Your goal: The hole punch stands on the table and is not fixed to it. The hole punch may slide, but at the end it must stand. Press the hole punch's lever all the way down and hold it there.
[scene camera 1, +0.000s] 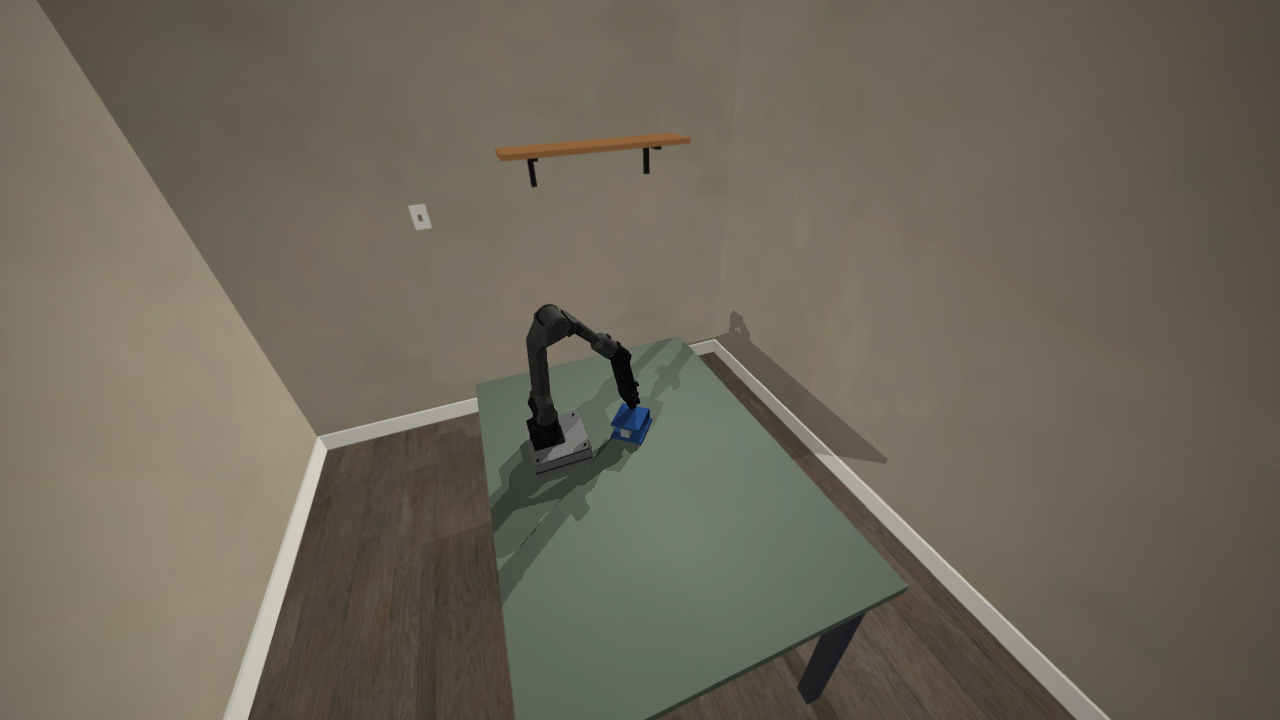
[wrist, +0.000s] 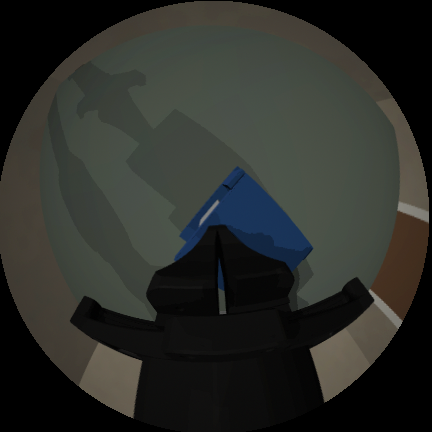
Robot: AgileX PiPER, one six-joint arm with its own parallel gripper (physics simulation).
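Observation:
The blue hole punch (scene camera 1: 631,424) (wrist: 260,215) stands upright on the green table (scene camera 1: 698,537) (wrist: 310,125). Its lever (scene camera 1: 632,415) (wrist: 265,220) is the wide blue upper plate, and a light part shows at its side. My gripper (scene camera 1: 633,405) (wrist: 217,235) is shut, with its fingertips together. The tips are at the lever's top, near one edge of it, and seem to touch it. The fingers hide part of the hole punch in the wrist view. How far down the lever is cannot be told exactly from these frames.
The arm's grey base plate (scene camera 1: 574,438) stands on the table to the left of the hole punch. A wooden shelf (scene camera 1: 595,146) and a light switch (scene camera 1: 419,216) are on the back wall. The arm casts shadows across the table.

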